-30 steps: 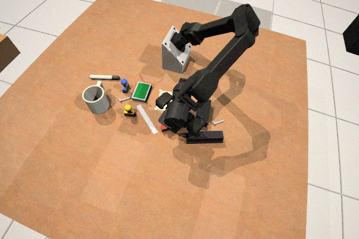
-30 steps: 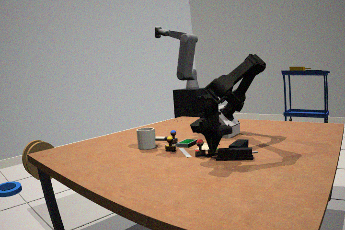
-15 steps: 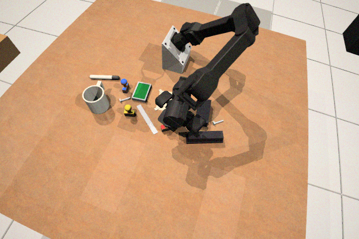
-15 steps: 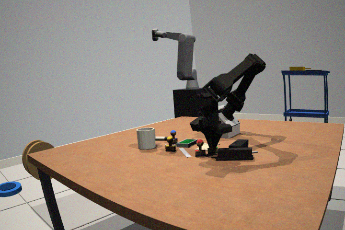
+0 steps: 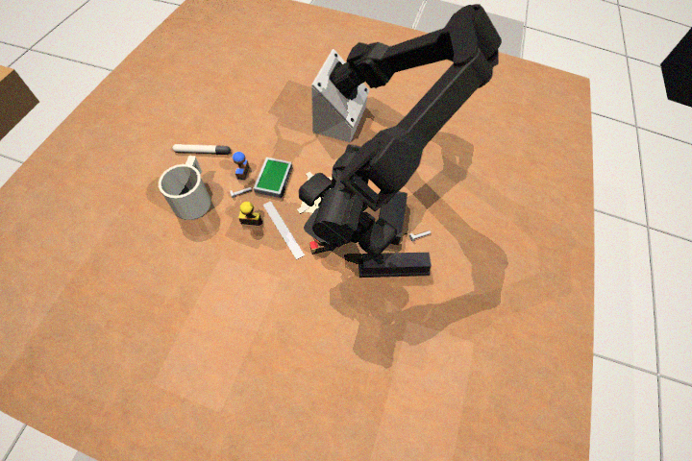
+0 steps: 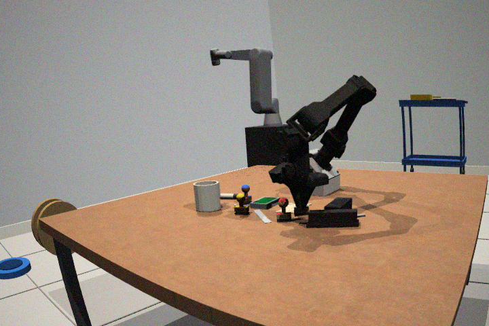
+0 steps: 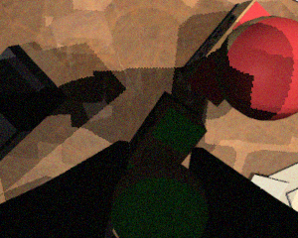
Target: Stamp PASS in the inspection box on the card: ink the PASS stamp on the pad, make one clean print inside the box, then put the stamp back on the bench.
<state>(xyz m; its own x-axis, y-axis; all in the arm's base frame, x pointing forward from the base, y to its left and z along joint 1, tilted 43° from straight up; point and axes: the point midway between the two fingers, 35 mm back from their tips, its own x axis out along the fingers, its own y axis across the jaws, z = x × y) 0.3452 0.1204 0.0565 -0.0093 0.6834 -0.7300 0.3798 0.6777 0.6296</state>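
The red-knobbed stamp lies 3 cm ahead of my gripper tip, 4 cm to the right of it and 2 cm below it. From my gripper tip the other things lie so: inspection card 10 cm behind, 9 cm to the right, 4 cm below; green-knobbed pass stamp right at my gripper tip; ruler 1 cm ahead, 13 cm to the right, 4 cm below.
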